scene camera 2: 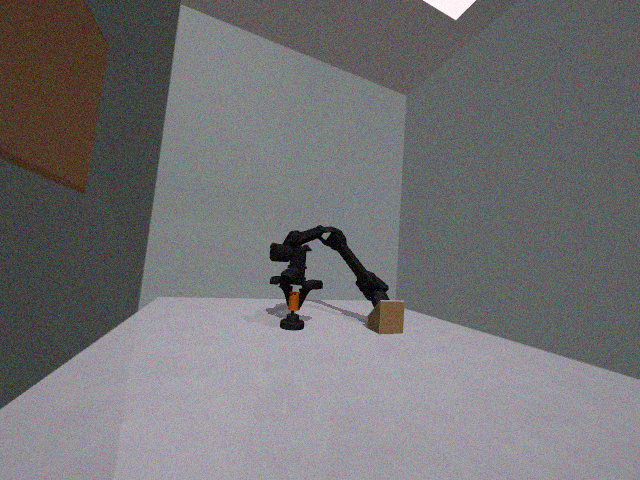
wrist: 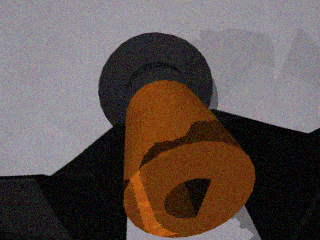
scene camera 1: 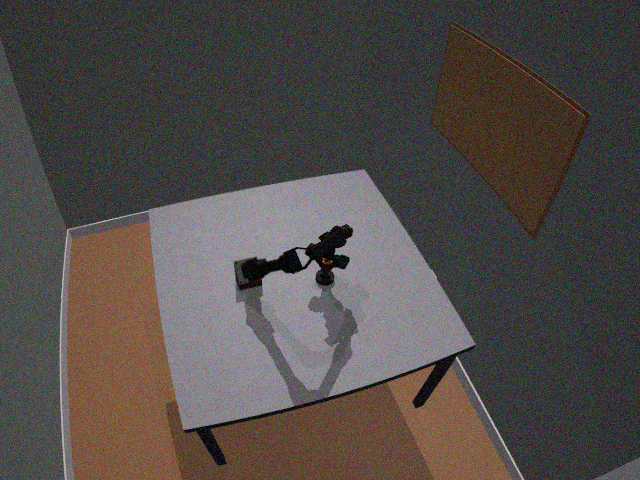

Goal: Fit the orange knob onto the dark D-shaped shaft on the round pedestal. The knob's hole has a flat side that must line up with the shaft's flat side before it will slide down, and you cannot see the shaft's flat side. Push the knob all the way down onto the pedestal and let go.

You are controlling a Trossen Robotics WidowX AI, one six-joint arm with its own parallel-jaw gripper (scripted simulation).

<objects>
my gripper: holds an orange knob [wrist: 181, 165]
</objects>
